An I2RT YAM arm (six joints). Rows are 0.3 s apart.
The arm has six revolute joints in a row. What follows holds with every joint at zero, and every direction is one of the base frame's.
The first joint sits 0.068 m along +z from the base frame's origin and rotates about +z.
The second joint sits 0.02 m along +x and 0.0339 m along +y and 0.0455 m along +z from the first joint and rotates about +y.
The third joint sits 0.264 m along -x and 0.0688 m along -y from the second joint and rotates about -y.
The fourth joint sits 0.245 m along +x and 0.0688 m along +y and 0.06 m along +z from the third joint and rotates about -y.
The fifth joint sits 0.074 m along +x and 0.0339 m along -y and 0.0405 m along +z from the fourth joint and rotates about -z.
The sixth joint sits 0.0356 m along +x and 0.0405 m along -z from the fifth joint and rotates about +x.
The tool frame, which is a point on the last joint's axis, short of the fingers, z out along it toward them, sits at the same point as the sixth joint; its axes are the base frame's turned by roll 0, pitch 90 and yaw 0 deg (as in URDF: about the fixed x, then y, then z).
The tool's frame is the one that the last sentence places.
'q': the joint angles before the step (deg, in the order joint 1, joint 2, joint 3, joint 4, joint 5, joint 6). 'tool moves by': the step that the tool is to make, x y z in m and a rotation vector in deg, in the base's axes. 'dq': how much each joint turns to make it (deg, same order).
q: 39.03, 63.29, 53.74, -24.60, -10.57, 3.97
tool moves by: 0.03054, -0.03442, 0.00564, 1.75, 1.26, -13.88
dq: -10.41, 1.11, 1.70, -0.02, 1.69, 3.77
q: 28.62, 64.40, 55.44, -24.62, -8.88, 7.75
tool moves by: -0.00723, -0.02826, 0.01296, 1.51, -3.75, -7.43
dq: -5.00, -5.31, -1.22, 0.08, 2.22, 1.03
